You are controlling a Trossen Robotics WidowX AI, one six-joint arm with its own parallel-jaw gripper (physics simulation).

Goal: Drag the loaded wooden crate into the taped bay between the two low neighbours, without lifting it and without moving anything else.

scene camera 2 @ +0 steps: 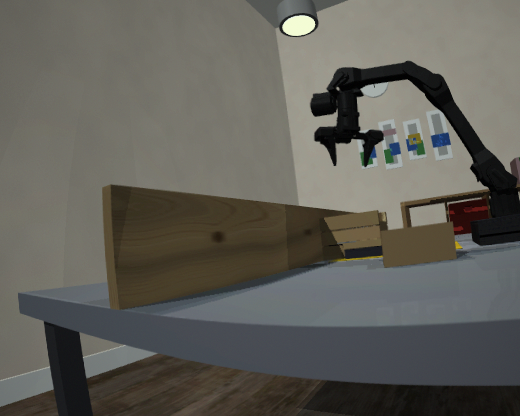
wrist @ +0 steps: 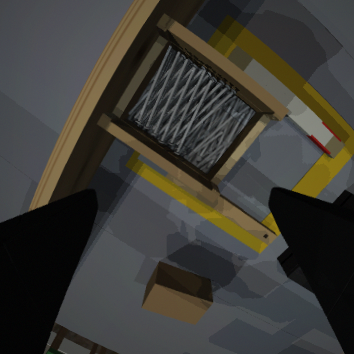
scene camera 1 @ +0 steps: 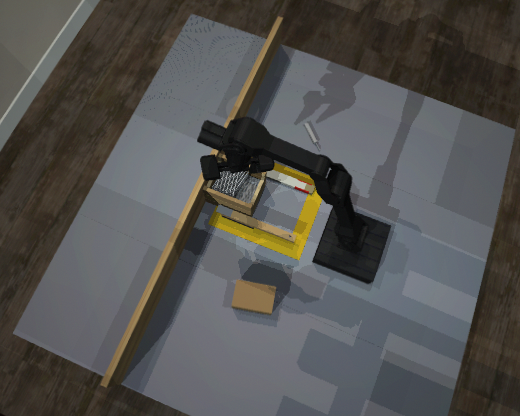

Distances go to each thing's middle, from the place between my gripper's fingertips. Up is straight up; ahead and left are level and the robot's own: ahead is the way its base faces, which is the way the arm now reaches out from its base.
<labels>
Now: hand 90 mm past the low wooden slat [scene camera 1: 230, 214], 50 mm to the right of it and 220 mm above it. Round my hand: tan block [scene camera 2: 436, 242]: 170 mm behind, 270 mm to the left, 210 mm below; yellow tape outline [scene camera 1: 309, 211]: 100 mm behind, 40 mm to the right, 240 mm below.
</labels>
